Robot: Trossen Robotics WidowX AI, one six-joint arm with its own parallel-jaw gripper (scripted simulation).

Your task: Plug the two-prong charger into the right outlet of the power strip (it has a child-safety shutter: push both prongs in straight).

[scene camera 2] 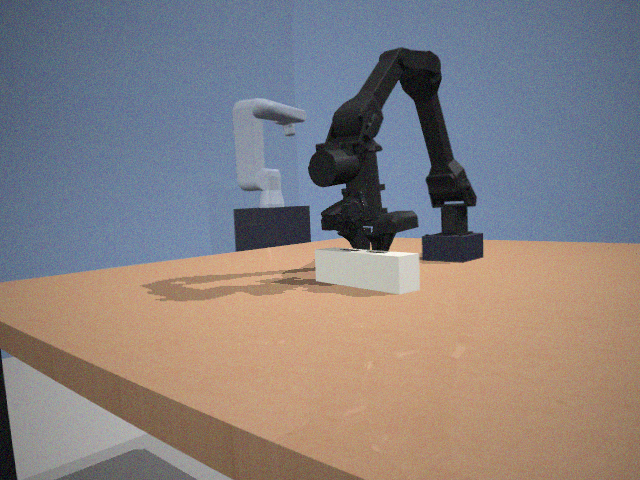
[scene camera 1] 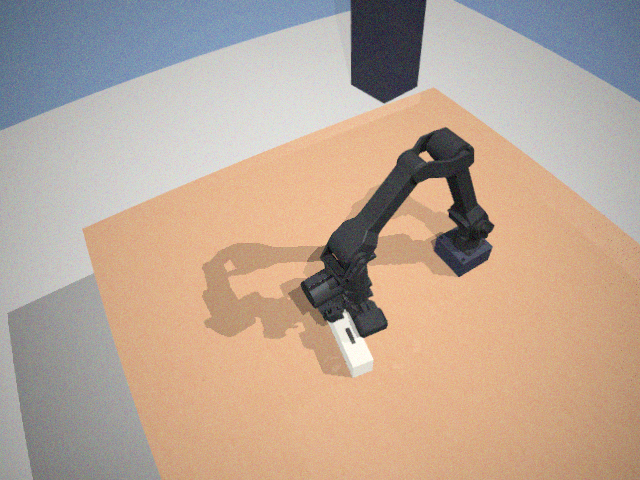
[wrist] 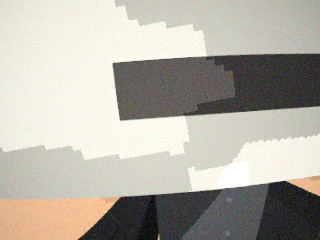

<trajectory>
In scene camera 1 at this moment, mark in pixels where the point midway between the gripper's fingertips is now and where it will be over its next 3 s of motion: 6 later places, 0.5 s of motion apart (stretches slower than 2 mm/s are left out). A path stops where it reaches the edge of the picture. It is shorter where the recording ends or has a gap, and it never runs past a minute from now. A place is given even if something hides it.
The gripper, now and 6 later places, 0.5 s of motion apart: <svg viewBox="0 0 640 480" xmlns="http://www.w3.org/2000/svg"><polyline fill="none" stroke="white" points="359,313 359,313 361,312 363,312 366,310 372,309 379,306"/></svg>
</trajectory>
